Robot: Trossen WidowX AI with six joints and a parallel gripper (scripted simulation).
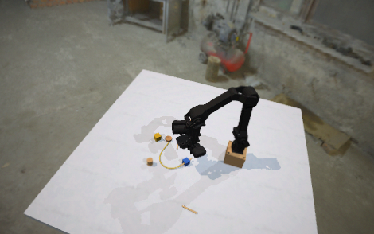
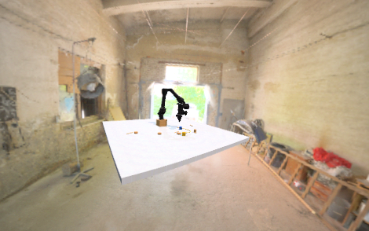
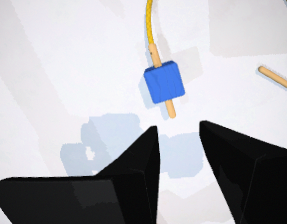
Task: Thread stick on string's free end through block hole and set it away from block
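Right now the blue block is 7 cm below my gripper tip, 1 cm to the left of it and 1 cm ahead of it. Also, from my gripper tip: loose stick (27 cm to the left, 9 cm below, 7 cm behind); then round wooden button (14 cm ahead, 13 cm to the right, 8 cm below); then yellow cube (21 cm ahead, 12 cm to the right, 7 cm below).
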